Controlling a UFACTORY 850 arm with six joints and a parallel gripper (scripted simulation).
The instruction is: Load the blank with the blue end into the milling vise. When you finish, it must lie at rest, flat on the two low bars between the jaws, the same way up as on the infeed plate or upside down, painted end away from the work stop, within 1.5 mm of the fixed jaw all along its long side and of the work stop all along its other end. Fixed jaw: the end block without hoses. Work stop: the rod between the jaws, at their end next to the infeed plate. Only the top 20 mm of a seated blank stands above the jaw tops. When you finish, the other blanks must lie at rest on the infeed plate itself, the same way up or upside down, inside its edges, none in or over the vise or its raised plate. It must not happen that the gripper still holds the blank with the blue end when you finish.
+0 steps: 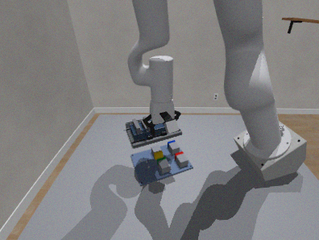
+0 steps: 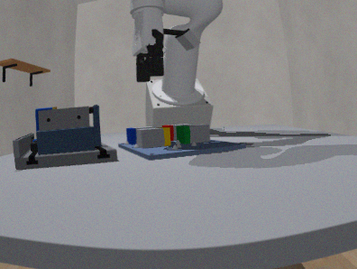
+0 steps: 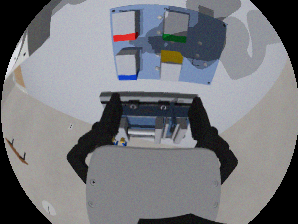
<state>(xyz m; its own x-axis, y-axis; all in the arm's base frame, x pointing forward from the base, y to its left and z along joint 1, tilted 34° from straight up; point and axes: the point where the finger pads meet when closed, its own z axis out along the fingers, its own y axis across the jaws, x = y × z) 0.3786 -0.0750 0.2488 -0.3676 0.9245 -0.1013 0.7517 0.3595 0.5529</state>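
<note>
Now: hand 3 cm short of the yellow-ended blank, 1 cm to the right of it and 13 cm above it. Round my hand: green-ended blank (1 cm behind, 9 cm to the left, 13 cm below); red-ended blank (9 cm behind, 5 cm to the left, 13 cm below); plate (1 cm ahead, 5 cm to the left, 16 cm below).
</note>
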